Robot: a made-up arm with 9 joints. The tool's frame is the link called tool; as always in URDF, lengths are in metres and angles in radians. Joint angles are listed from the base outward.
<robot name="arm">
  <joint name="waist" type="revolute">
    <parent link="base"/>
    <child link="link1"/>
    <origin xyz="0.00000 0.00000 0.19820"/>
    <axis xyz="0 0 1"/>
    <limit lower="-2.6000" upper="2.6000"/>
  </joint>
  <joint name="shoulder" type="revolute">
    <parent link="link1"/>
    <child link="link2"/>
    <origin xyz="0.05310 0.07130 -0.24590" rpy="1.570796 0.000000 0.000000"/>
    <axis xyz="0 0 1"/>
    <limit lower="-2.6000" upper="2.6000"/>
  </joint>
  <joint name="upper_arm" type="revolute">
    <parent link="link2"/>
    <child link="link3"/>
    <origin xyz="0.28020 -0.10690 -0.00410" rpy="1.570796 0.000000 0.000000"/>
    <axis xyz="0 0 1"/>
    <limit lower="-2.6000" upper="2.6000"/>
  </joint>
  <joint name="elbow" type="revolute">
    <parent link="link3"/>
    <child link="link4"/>
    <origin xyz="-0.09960 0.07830 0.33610" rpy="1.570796 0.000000 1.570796"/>
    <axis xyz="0 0 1"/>
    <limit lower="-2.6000" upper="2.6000"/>
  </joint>
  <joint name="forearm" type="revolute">
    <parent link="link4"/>
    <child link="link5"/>
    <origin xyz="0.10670 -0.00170 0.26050"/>
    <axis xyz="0 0 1"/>
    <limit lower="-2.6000" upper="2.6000"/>
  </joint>
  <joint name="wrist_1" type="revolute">
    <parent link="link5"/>
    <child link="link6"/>
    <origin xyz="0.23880 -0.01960 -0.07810" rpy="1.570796 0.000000 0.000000"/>
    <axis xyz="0 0 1"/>
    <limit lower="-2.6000" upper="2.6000"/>
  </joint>
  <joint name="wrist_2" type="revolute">
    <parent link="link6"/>
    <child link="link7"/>
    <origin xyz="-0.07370 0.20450 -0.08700" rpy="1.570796 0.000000 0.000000"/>
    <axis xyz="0 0 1"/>
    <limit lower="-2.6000" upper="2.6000"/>
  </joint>
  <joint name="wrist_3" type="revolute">
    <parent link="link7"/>
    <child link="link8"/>
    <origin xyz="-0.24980 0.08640 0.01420" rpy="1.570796 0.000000 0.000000"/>
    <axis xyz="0 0 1"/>
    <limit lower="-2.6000" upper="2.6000"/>
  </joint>
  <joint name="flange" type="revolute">
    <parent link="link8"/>
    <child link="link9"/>
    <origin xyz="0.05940 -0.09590 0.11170" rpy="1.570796 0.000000 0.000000"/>
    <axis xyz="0 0 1"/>
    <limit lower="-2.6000" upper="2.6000"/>
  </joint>
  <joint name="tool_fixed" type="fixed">
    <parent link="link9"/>
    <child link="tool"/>
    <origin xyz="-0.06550 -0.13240 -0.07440" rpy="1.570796 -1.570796 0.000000"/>
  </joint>
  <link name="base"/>
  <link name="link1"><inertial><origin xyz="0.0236 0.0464 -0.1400"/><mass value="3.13"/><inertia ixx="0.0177" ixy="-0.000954" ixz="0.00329" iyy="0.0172" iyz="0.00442" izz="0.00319"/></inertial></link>
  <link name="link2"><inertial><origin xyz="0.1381 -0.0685 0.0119"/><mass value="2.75"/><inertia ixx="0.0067" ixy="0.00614" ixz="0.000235" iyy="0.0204" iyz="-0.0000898" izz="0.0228"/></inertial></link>
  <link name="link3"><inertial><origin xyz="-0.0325 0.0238 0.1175"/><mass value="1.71"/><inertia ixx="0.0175" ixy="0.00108" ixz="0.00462" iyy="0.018" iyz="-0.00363" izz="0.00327"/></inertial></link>
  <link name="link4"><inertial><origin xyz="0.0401 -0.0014 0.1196"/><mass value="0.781"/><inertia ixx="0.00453" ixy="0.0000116" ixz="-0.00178" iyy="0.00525" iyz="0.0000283" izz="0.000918"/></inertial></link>
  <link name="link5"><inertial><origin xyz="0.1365 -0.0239 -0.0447"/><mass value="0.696"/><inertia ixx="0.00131" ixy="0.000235" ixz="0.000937" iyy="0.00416" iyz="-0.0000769" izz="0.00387"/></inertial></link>
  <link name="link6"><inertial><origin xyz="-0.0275 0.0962 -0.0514"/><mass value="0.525"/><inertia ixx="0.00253" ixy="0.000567" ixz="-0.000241" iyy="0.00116" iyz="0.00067" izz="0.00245"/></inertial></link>
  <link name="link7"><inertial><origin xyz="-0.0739 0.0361 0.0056"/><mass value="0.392"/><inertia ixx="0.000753" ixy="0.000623" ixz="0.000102" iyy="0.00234" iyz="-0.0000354" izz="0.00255"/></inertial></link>
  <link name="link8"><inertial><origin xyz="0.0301 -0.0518 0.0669"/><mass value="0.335"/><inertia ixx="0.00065" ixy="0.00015" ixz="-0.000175" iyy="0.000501" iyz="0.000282" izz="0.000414"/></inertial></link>
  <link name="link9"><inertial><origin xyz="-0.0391 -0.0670 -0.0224"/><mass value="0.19"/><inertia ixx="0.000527" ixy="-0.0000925" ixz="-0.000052" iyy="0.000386" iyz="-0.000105" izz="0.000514"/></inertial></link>
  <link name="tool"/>
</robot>
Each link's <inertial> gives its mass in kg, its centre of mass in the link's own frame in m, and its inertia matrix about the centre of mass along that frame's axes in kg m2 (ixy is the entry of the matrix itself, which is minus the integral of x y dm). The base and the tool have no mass. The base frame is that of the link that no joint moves.
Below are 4 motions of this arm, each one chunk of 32 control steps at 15 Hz.
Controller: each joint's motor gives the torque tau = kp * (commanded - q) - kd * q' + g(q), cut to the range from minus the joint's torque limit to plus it. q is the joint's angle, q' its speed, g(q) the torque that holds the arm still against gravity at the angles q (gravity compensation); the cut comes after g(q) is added. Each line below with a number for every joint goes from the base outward.
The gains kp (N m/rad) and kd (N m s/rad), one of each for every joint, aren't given. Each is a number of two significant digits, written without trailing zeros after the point. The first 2 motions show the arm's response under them.
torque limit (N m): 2.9 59 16 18 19 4.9 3.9 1.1 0.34
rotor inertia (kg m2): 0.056 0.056 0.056 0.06 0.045 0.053 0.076 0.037 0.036
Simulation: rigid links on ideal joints. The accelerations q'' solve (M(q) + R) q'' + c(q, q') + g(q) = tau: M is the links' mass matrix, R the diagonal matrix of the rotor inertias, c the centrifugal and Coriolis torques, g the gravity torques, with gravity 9.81 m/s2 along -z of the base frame. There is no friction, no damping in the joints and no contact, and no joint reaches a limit. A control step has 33 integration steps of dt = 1/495 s. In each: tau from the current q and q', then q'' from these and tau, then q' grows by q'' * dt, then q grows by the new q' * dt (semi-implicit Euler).
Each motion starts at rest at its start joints. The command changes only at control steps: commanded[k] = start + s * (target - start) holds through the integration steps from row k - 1 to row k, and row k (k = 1, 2, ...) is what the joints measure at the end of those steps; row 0 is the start. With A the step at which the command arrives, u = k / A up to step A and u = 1 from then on. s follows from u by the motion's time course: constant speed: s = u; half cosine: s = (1 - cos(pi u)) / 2; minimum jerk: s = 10 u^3 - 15 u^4 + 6 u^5; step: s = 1 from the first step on.
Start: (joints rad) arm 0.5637 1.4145 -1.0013 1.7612 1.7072 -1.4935 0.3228 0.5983 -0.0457
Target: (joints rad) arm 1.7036 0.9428 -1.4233 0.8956 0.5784 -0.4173 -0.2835 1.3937 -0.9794
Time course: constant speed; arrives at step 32
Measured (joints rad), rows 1 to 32:
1: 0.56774 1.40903 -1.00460 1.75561 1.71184 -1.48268 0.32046 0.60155 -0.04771
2: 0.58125 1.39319 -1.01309 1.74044 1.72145 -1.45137 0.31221 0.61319 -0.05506
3: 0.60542 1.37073 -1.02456 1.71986 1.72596 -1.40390 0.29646 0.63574 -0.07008
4: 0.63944 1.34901 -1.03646 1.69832 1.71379 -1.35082 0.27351 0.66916 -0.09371
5: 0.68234 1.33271 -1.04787 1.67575 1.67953 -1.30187 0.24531 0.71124 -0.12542
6: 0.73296 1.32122 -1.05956 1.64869 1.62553 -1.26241 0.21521 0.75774 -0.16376
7: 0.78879 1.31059 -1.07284 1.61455 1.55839 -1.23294 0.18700 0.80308 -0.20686
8: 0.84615 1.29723 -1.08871 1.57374 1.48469 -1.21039 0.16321 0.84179 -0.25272
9: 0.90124 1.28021 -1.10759 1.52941 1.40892 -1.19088 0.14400 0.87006 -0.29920
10: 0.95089 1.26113 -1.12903 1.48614 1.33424 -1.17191 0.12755 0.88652 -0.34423
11: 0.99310 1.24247 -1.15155 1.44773 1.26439 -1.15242 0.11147 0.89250 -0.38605
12: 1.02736 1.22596 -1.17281 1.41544 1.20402 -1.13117 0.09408 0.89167 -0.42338
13: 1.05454 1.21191 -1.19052 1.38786 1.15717 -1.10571 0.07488 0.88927 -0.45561
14: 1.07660 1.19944 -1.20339 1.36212 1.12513 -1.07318 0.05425 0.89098 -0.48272
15: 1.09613 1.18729 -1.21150 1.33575 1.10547 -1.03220 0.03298 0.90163 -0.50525
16: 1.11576 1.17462 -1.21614 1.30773 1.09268 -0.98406 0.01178 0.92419 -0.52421
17: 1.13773 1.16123 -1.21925 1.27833 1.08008 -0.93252 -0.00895 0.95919 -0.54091
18: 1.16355 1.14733 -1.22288 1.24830 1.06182 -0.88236 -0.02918 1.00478 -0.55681
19: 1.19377 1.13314 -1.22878 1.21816 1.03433 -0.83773 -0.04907 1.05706 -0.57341
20: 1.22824 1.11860 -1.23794 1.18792 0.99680 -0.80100 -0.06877 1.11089 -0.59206
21: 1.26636 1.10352 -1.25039 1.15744 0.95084 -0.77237 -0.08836 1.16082 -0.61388
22: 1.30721 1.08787 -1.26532 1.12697 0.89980 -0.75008 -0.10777 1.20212 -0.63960
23: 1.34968 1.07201 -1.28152 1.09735 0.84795 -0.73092 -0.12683 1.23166 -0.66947
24: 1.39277 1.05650 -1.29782 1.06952 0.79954 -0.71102 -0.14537 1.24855 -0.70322
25: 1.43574 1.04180 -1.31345 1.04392 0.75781 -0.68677 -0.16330 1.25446 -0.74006
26: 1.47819 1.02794 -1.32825 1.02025 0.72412 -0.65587 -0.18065 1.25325 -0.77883
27: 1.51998 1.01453 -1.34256 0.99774 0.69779 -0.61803 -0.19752 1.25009 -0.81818
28: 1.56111 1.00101 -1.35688 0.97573 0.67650 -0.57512 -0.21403 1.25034 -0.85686
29: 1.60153 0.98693 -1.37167 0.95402 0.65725 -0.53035 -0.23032 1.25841 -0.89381
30: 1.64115 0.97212 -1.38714 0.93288 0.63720 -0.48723 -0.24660 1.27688 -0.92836
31: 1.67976 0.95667 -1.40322 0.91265 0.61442 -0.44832 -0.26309 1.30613 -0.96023
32: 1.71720 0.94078 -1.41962 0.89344 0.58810 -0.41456 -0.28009 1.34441 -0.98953
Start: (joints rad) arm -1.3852 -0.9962 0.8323 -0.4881 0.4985 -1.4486 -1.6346 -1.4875 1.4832
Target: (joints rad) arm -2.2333 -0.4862 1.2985 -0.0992 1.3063 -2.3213 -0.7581 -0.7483 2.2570
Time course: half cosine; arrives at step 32
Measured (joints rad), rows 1 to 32:
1: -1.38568 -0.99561 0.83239 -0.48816 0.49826 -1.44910 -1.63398 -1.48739 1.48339
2: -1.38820 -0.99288 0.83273 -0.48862 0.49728 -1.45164 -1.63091 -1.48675 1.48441
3: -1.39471 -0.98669 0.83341 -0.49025 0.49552 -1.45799 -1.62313 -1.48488 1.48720
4: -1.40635 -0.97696 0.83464 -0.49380 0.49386 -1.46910 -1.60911 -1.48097 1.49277
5: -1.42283 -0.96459 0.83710 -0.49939 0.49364 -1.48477 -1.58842 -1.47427 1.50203
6: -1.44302 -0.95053 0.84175 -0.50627 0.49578 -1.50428 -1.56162 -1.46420 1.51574
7: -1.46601 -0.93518 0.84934 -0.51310 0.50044 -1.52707 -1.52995 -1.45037 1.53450
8: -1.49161 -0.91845 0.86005 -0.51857 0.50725 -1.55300 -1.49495 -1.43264 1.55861
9: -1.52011 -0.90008 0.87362 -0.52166 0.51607 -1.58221 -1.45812 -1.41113 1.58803
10: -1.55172 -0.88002 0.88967 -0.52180 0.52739 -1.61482 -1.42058 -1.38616 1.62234
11: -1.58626 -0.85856 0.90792 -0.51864 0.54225 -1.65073 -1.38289 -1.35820 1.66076
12: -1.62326 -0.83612 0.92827 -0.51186 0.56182 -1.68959 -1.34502 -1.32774 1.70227
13: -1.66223 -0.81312 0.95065 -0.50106 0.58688 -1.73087 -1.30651 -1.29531 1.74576
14: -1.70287 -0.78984 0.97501 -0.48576 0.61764 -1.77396 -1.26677 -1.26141 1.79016
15: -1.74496 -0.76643 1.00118 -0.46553 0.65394 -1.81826 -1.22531 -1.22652 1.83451
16: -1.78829 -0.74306 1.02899 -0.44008 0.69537 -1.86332 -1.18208 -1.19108 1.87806
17: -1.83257 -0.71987 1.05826 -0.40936 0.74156 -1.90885 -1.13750 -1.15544 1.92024
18: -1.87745 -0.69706 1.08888 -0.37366 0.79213 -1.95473 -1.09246 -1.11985 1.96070
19: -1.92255 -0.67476 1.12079 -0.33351 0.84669 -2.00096 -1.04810 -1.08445 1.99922
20: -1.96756 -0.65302 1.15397 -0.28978 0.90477 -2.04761 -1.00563 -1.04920 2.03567
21: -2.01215 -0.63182 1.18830 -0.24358 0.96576 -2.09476 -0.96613 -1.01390 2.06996
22: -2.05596 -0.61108 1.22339 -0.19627 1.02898 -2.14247 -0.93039 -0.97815 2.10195
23: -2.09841 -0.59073 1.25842 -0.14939 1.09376 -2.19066 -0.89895 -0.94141 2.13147
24: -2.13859 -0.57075 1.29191 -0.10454 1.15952 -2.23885 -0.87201 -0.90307 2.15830
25: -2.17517 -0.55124 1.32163 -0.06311 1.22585 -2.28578 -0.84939 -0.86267 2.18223
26: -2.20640 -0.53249 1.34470 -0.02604 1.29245 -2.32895 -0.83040 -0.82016 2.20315
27: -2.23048 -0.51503 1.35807 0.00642 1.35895 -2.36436 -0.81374 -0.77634 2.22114
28: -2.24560 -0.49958 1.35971 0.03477 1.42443 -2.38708 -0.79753 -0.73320 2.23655
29: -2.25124 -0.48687 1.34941 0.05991 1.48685 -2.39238 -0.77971 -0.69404 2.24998
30: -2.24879 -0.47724 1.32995 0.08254 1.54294 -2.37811 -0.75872 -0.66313 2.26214
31: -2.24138 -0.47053 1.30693 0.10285 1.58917 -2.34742 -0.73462 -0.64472 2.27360
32: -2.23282 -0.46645 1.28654 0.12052 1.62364 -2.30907 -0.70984 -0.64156 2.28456
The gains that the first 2 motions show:
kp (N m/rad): 52 180 20 7.5 5.1 11 8.1 1.7 1.2
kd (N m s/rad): 1.9 3.9 1.4 0.35 0.27 0.43 0.3 0.071 0.064
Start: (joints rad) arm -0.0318 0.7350 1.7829 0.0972 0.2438 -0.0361 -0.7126 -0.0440 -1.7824
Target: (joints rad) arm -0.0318 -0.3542 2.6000 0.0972 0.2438 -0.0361 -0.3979 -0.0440 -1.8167
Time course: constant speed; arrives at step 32
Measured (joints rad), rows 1 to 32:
1: -0.03216 0.72185 1.78358 0.10081 0.24952 -0.02642 -0.70704 -0.04533 -1.78232
2: -0.03343 0.68486 1.78785 0.11116 0.26375 -0.00385 -0.69066 -0.04956 -1.78220
3: -0.03568 0.63390 1.80027 0.12561 0.27927 0.01624 -0.66678 -0.05613 -1.78243
4: -0.03804 0.58560 1.82368 0.13793 0.28694 0.01704 -0.64389 -0.06266 -1.78352
5: -0.03921 0.54897 1.85631 0.14284 0.28338 -0.00512 -0.62931 -0.06648 -1.78579
6: -0.03875 0.52135 1.89367 0.13977 0.27264 -0.03901 -0.62465 -0.06590 -1.78930
7: -0.03735 0.49404 1.93241 0.13214 0.26179 -0.06757 -0.62667 -0.06036 -1.79385
8: -0.03581 0.46085 1.97115 0.12359 0.25515 -0.07973 -0.63095 -0.05053 -1.79879
9: -0.03427 0.42225 2.00864 0.11546 0.25232 -0.07602 -0.63429 -0.03827 -1.80309
10: -0.03222 0.38315 2.04304 0.10729 0.25023 -0.06465 -0.63483 -0.02622 -1.80571
11: -0.02948 0.34778 2.07297 0.09863 0.24653 -0.05345 -0.63100 -0.01696 -1.80605
12: -0.02679 0.31642 2.09845 0.09028 0.24114 -0.04520 -0.62128 -0.01236 -1.80424
13: -0.02549 0.28621 2.12063 0.08390 0.23561 -0.03860 -0.60514 -0.01323 -1.80100
14: -0.02641 0.25426 2.14080 0.08083 0.23154 -0.03207 -0.58407 -0.01926 -1.79735
15: -0.02918 0.21987 2.15988 0.08137 0.22967 -0.02624 -0.56144 -0.02913 -1.79430
16: -0.03241 0.18441 2.17852 0.08482 0.22992 -0.02326 -0.54106 -0.04082 -1.79268
17: -0.03464 0.14951 2.19762 0.09004 0.23201 -0.02447 -0.52562 -0.05210 -1.79290
18: -0.03517 0.11567 2.21834 0.09602 0.23579 -0.02905 -0.51576 -0.06100 -1.79501
19: -0.03427 0.08223 2.24172 0.10207 0.24112 -0.03464 -0.51032 -0.06611 -1.79861
20: -0.03271 0.04833 2.26809 0.10770 0.24747 -0.03916 -0.50722 -0.06680 -1.80308
21: -0.03125 0.01379 2.29688 0.11238 0.25378 -0.04188 -0.50439 -0.06320 -1.80765
22: -0.03030 -0.02092 2.32686 0.11556 0.25881 -0.04328 -0.50033 -0.05622 -1.81163
23: -0.03004 -0.05526 2.35672 0.11684 0.26159 -0.04410 -0.49415 -0.04727 -1.81452
24: -0.03047 -0.08906 2.38552 0.11619 0.26174 -0.04454 -0.48548 -0.03805 -1.81614
25: -0.03144 -0.12260 2.41289 0.11388 0.25954 -0.04433 -0.47445 -0.03017 -1.81658
26: -0.03260 -0.15623 2.43894 0.11036 0.25563 -0.04320 -0.46171 -0.02491 -1.81616
27: -0.03346 -0.19013 2.46399 0.10611 0.25078 -0.04124 -0.44824 -0.02299 -1.81528
28: -0.03363 -0.22422 2.48844 0.10158 0.24570 -0.03892 -0.43509 -0.02449 -1.81436
29: -0.03307 -0.25841 2.51256 0.09723 0.24106 -0.03683 -0.42303 -0.02888 -1.81376
30: -0.03210 -0.29263 2.53655 0.09354 0.23737 -0.03545 -0.41239 -0.03518 -1.81368
31: -0.03119 -0.32688 2.56053 0.09095 0.23502 -0.03498 -0.40303 -0.04218 -1.81422
32: -0.03066 -0.36112 2.58469 0.08973 0.23416 -0.03540 -0.39450 -0.04866 -1.81533

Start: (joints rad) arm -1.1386 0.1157 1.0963 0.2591 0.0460 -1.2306 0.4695 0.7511 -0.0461
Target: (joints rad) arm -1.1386 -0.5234 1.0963 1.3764 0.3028 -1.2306 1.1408 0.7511 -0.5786
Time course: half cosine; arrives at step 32
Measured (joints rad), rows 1 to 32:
1: -1.13850 0.11503 1.09591 0.25940 0.04592 -1.23028 0.46968 0.75119 -0.04614
2: -1.13805 0.11190 1.09420 0.26098 0.04544 -1.22880 0.47069 0.75157 -0.04642
3: -1.13715 0.10475 1.09063 0.26520 0.04397 -1.22557 0.47371 0.75238 -0.04738
4: -1.13602 0.09346 1.08568 0.27328 0.04096 -1.22097 0.48000 0.75350 -0.04968
5: -1.13503 0.07899 1.08055 0.28597 0.03637 -1.21623 0.49051 0.75466 -0.05409
6: -1.13451 0.06228 1.07628 0.30366 0.03094 -1.21263 0.50554 0.75558 -0.06132
7: -1.13451 0.04348 1.07335 0.32652 0.02603 -1.21089 0.52470 0.75606 -0.07196
8: -1.13500 0.02224 1.07184 0.35473 0.02312 -1.21103 0.54722 0.75598 -0.08636
9: -1.13587 -0.00170 1.07179 0.38853 0.02336 -1.21270 0.57232 0.75523 -0.10463
10: -1.13708 -0.02817 1.07343 0.42814 0.02737 -1.21559 0.59948 0.75372 -0.12665
11: -1.13859 -0.05667 1.07696 0.47361 0.03530 -1.21959 0.62853 0.75147 -0.15206
12: -1.14032 -0.08666 1.08235 0.52477 0.04700 -1.22467 0.65950 0.74862 -0.18032
13: -1.14212 -0.11781 1.08916 0.58115 0.06214 -1.23077 0.69250 0.74543 -0.21075
14: -1.14380 -0.14982 1.09664 0.64198 0.08026 -1.23763 0.72750 0.74223 -0.24261
15: -1.14512 -0.18238 1.10384 0.70617 0.10073 -1.24481 0.76424 0.73935 -0.27522
16: -1.14588 -0.21502 1.10975 0.77235 0.12279 -1.25166 0.80216 0.73705 -0.30794
17: -1.14592 -0.24717 1.11339 0.83900 0.14561 -1.25730 0.84044 0.73551 -0.34023
18: -1.14516 -0.27827 1.11400 0.90465 0.16840 -1.26066 0.87802 0.73479 -0.37161
19: -1.14363 -0.30791 1.11134 0.96812 0.19067 -1.26072 0.91384 0.73489 -0.40163
20: -1.14155 -0.33586 1.10603 1.02878 0.21235 -1.25707 0.94703 0.73569 -0.42989
21: -1.13932 -0.36216 1.09949 1.08660 0.23373 -1.25035 0.97713 0.73708 -0.45602
22: -1.13743 -0.38699 1.09346 1.14190 0.25525 -1.24236 1.00426 0.73890 -0.47974
23: -1.13627 -0.41056 1.08922 1.19492 0.27707 -1.23549 1.02897 0.74101 -0.50092
24: -1.13597 -0.43289 1.08712 1.24533 0.29872 -1.23174 1.05195 0.74328 -0.51956
25: -1.13625 -0.45364 1.08653 1.29204 0.31904 -1.23171 1.07374 0.74557 -0.53583
26: -1.13661 -0.47221 1.08638 1.33351 0.33660 -1.23442 1.09445 0.74770 -0.55003
27: -1.13666 -0.48803 1.08584 1.36831 0.35031 -1.23786 1.11374 0.74952 -0.56248
28: -1.13635 -0.50081 1.08470 1.39572 0.35976 -1.24017 1.13087 0.75089 -0.57345
29: -1.13594 -0.51058 1.08337 1.41569 0.36525 -1.24051 1.14490 0.75174 -0.58306
30: -1.13570 -0.51753 1.08251 1.42855 0.36738 -1.23916 1.15491 0.75210 -0.59122
31: -1.13576 -0.52172 1.08257 1.43457 0.36664 -1.23708 1.16027 0.75207 -0.59761
32: -1.13604 -0.52310 1.08357 1.43386 0.36323 -1.23526 1.16081 0.75181 -0.60180

